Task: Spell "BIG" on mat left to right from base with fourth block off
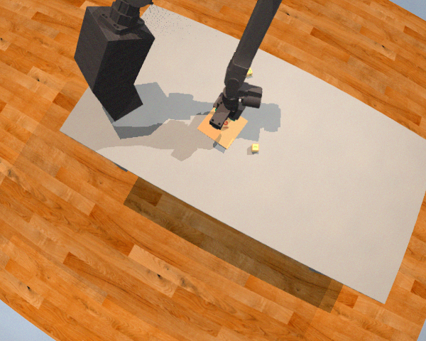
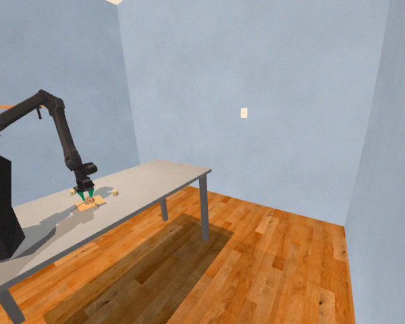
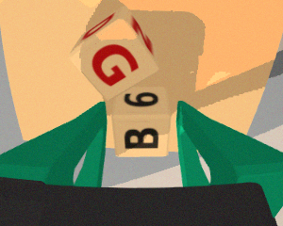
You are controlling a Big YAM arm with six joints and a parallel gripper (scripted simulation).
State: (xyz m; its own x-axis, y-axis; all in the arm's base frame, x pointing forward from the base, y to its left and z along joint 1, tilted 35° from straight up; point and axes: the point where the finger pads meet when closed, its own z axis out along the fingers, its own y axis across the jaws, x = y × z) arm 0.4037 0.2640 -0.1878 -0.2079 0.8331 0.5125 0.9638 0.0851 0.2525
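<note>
Now: the mat 1 cm ahead of my hand, 4 cm to the right of it and 1 cm below it. Round my hand: block 7 cm behind, 20 cm to the left.
</note>
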